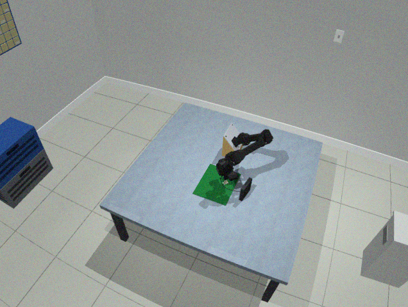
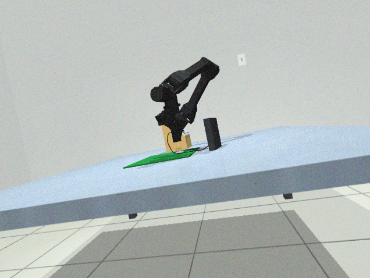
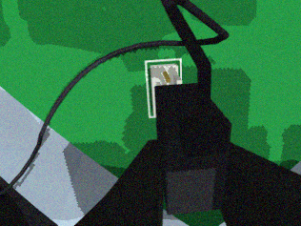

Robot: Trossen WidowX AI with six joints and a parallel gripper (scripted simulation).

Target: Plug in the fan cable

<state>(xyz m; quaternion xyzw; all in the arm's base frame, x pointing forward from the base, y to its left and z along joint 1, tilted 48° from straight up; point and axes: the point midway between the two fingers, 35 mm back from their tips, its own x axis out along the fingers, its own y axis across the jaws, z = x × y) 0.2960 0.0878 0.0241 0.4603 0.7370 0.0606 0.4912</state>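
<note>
Now: gripper tip 60 mm above the white four-pin header. Round my gripper tip: black fan: 30 mm ahead, 140 mm to the left; then black fan plug: 10 mm ahead, 10 mm above; then green board: 40 mm ahead, 50 mm to the right, 80 mm below.
</note>
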